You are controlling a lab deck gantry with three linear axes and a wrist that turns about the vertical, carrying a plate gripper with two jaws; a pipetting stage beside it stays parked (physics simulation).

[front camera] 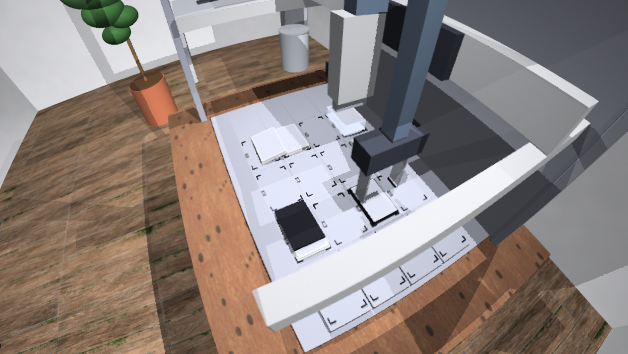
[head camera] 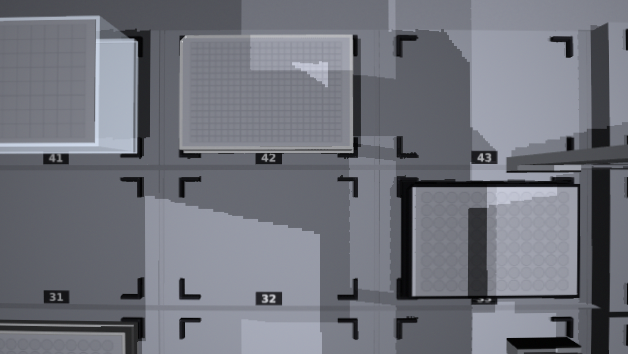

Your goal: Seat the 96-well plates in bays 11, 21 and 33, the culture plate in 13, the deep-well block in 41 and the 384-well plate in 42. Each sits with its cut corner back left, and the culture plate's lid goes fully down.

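Frame: origin at the robot's base, x ahead, y left, z up, level; millimetres.
Where they show: gripper, between the fingertips: (front camera: 376, 190) (head camera: 537, 255); robot's base, origin of its link: (front camera: 242, 143).
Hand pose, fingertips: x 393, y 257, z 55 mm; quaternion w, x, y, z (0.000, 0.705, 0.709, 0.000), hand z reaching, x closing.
Observation:
Things, the pixels of their centre, and the offset from my fingertips. "spot": a spot on its surface instead.
- dark-rimmed 96-well plate, middle of its body: (head camera: 489, 239) (front camera: 373, 200) 1 mm back, 0 mm left, 48 mm down
- 384-well plate, middle of its body: (head camera: 267, 94) 165 mm back, 107 mm left, 48 mm down
- clear deep-well block, middle of its body: (head camera: 32, 90) (front camera: 345, 117) 329 mm back, 107 mm left, 34 mm down
- bay 11, a spot on its surface: (front camera: 269, 145) spot: 317 mm back, 183 mm right, 33 mm down
- bay 21, a spot on its surface: (head camera: 60, 345) (front camera: 300, 137) spot: 314 mm back, 76 mm right, 41 mm down
- culture plate, middle of its body: (front camera: 298, 224) 24 mm back, 214 mm right, 40 mm down
My gripper (front camera: 378, 193) (head camera: 544, 255) is open, its jaws above and either side of the dark-rimmed 96-well plate (front camera: 382, 207) (head camera: 445, 240) in bay 33. The 384-well plate (head camera: 265, 100) sits in bay 42, cut corner back left. The clear deep-well block (front camera: 346, 120) (head camera: 50, 85) stands in bay 41, partly out of the head view. Pale plates stand in bay 11 (front camera: 269, 145) and bay 21 (front camera: 292, 140) (head camera: 60, 345). The culture plate (front camera: 300, 225) in bay 13 has a dark top and a pale strip at its near end; whether its lid is fully down is unclear.
The parked pipetting stage (front camera: 350, 60) stands behind bay 41. A white rail (front camera: 400, 245) crosses the front of the deck in the front view and hides part of it. A grey bin (front camera: 295, 50) and a potted plant (front camera: 154, 100) stand beyond the deck.

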